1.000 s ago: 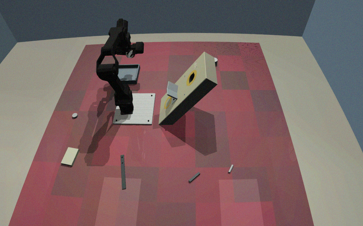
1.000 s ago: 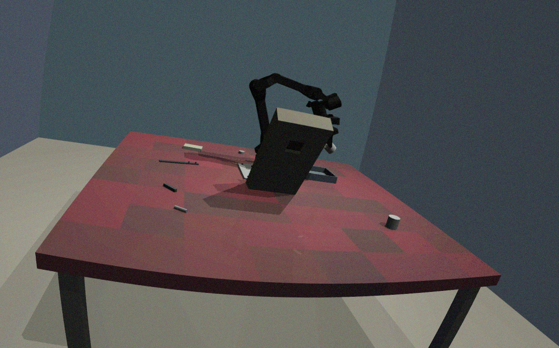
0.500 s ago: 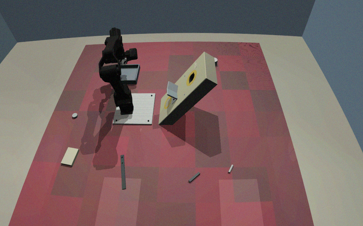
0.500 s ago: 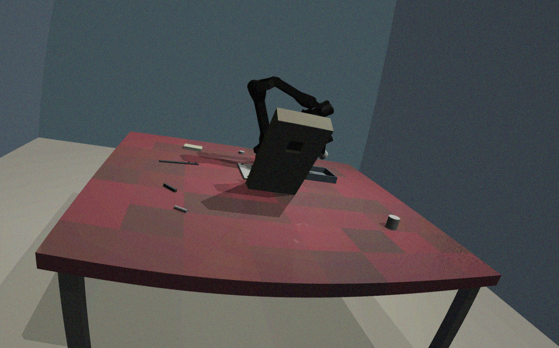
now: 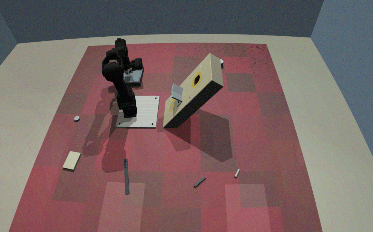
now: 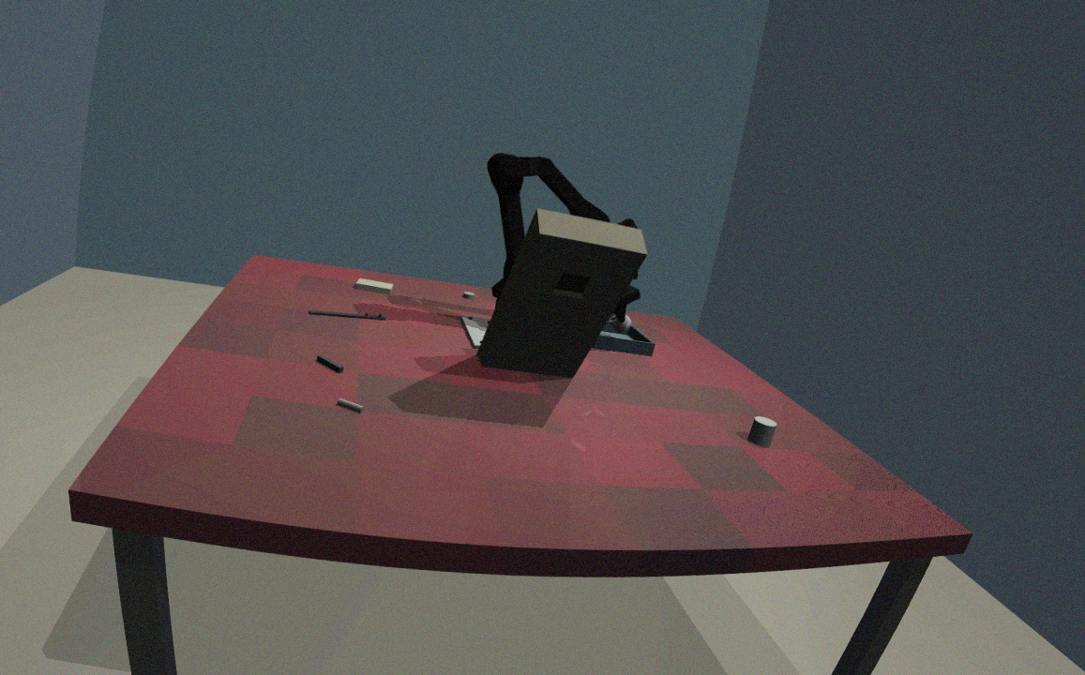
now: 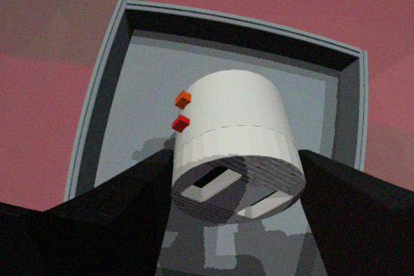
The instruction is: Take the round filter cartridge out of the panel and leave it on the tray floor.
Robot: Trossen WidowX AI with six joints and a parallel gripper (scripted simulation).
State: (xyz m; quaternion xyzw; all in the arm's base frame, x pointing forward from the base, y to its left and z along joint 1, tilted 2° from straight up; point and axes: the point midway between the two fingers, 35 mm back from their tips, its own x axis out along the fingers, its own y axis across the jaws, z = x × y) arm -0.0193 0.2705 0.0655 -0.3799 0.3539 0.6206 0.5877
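My gripper tip is right at the round filter cartridge. Also, from my gripper tip: grey tray (50 mm below); grey shelf (280 mm ahead, 320 mm to the right, 80 mm above); small disc (280 mm behind, 290 mm to the right, 50 mm below).
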